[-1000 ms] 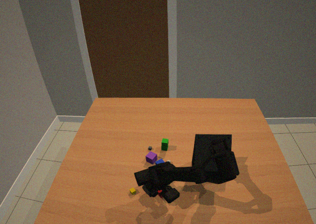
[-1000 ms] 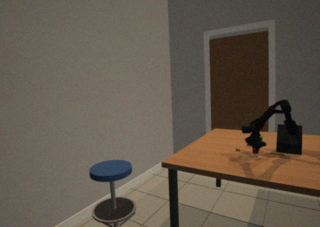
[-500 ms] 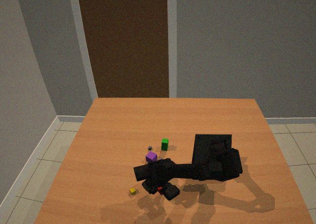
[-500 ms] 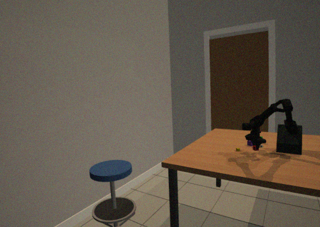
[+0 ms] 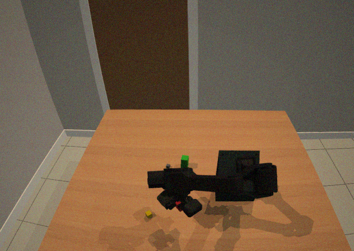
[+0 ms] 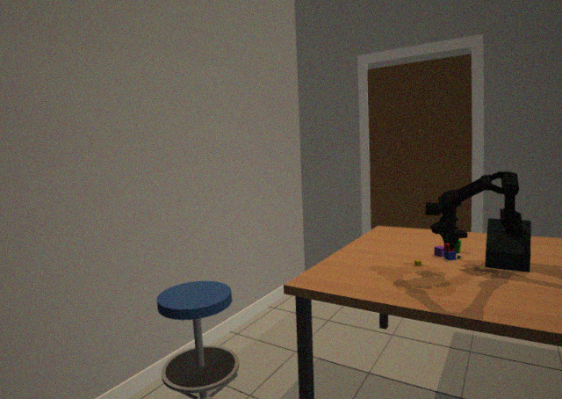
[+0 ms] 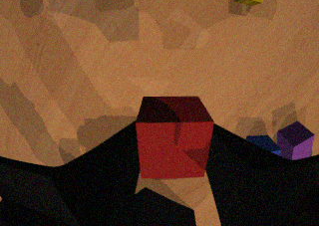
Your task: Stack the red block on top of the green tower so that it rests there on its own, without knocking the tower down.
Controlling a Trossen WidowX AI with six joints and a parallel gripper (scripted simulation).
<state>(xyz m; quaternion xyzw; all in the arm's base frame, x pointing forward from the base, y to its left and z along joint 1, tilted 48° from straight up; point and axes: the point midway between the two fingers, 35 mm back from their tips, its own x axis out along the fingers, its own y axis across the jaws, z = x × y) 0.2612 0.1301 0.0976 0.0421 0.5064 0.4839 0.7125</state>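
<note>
Now: the purple block 7 cm ahead of my gripper tip, 20 cm to the right of it and 7 cm below it. Also, from my gripper tip: red block (1 cm above); then small yellow block (14 cm ahead, 8 cm below).
</note>
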